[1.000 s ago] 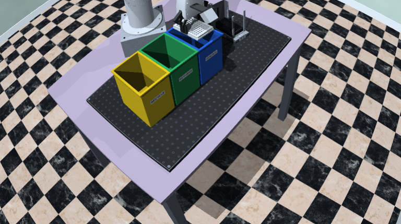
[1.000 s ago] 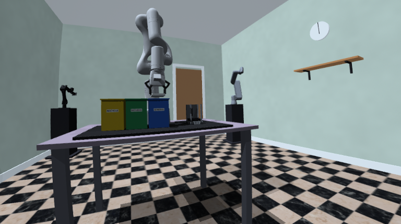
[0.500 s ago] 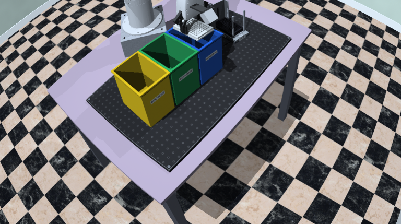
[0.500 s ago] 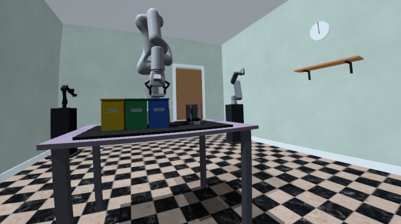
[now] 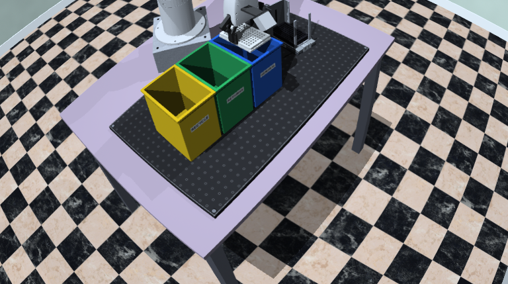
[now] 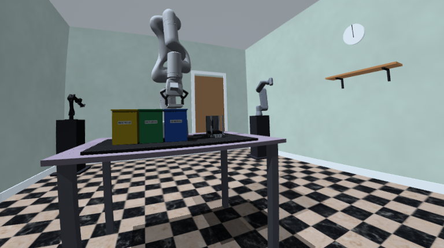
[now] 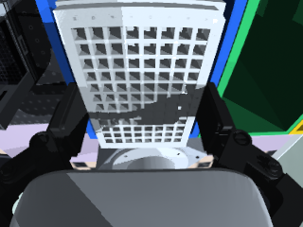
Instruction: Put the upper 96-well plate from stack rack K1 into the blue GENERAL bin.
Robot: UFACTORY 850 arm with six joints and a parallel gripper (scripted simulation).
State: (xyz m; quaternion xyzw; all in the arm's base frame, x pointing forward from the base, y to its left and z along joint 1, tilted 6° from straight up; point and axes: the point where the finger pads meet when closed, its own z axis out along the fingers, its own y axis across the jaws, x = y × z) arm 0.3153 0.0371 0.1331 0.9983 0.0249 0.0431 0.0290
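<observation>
Now: the white 96-well plate 10 mm below my hand. The rest, counted from my hand: blue bin (120 mm below); green bin (10 mm ahead, 130 mm to the right, 120 mm below); yellow bin (10 mm ahead, 260 mm to the right, 120 mm below).
</observation>
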